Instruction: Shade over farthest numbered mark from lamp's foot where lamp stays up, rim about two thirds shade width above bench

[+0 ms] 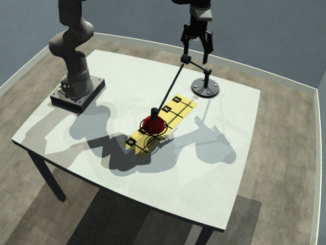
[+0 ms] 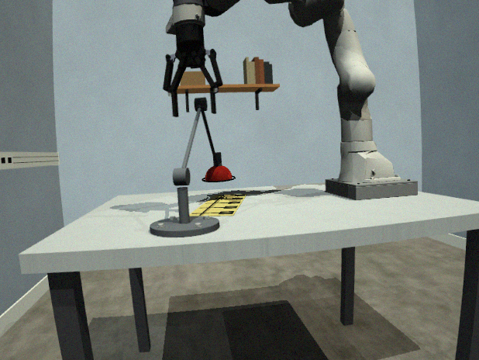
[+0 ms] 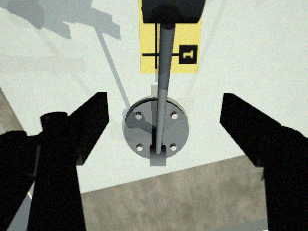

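The yellow numbered strip lies 30 cm below my hand, 20 cm to the right of it and 8 cm behind it. Round my hand: round grey foot: 27 cm below, 14 cm to the left, 4 cm ahead.
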